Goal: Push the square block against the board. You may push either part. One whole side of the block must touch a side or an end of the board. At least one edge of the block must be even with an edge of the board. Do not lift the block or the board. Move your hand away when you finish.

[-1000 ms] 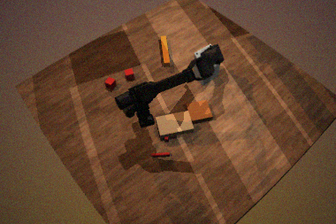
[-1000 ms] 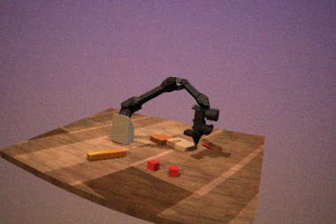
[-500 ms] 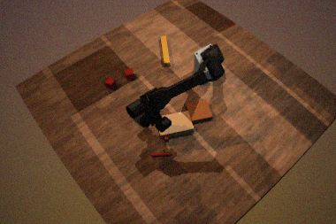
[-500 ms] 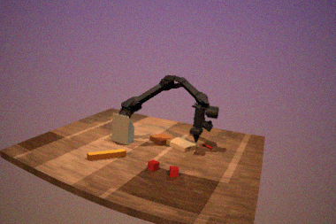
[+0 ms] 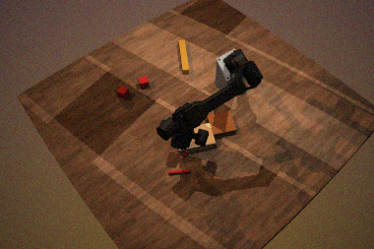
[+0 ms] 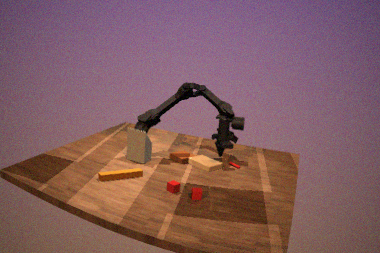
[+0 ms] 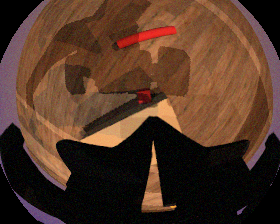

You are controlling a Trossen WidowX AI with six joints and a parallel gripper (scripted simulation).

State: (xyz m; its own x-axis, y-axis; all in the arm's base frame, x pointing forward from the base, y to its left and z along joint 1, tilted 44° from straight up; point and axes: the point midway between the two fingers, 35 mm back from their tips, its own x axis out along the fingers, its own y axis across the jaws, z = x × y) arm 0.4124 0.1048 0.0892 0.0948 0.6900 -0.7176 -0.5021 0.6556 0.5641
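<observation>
The tan block lies 7 cm behind my gripper tip, 2 cm to the right of it and 5 cm below it. From my gripper tip the other things lie so: thin red stick 8 cm ahead, 5 cm to the left, 5 cm below; then long orange bar 37 cm behind, 41 cm to the right, 5 cm below; then orange-brown square block 20 cm behind, 1 cm to the left, 5 cm below.
</observation>
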